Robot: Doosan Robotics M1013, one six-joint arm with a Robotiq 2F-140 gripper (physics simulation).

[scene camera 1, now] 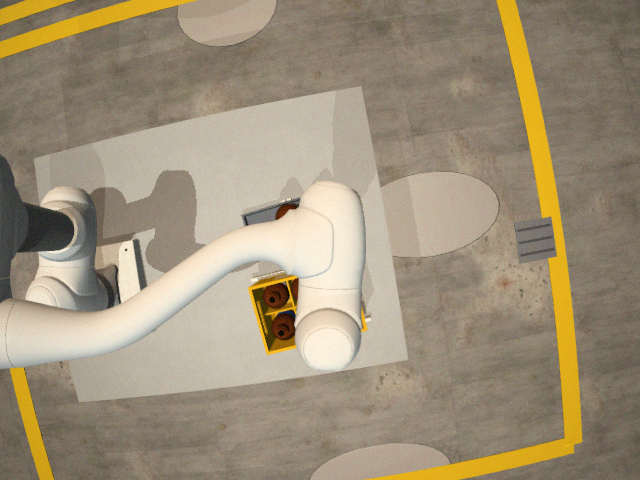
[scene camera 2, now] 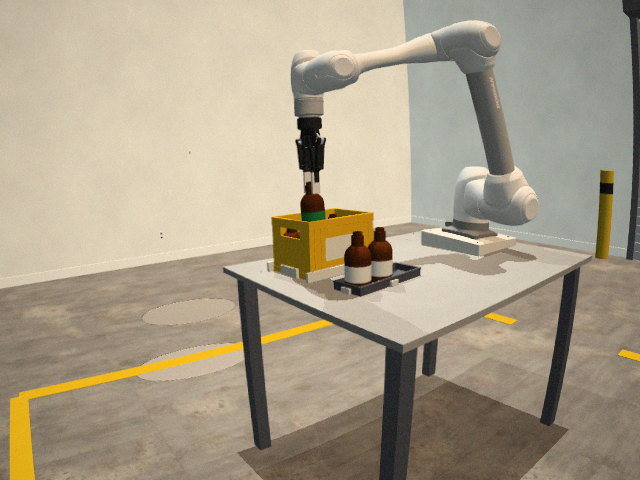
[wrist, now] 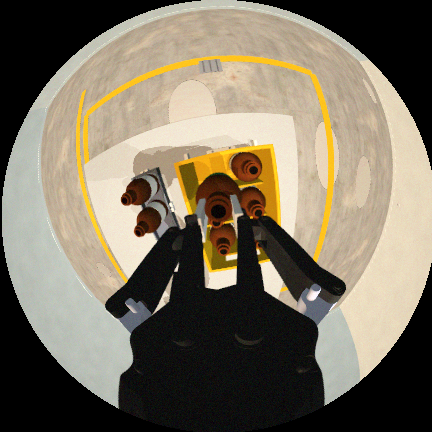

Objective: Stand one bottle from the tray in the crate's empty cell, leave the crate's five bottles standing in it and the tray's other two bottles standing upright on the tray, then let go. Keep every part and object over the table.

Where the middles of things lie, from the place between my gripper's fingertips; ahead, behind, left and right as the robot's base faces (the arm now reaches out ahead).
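My gripper is 4 cm above the green-labelled bottle [wrist: 216, 188], as I see it.
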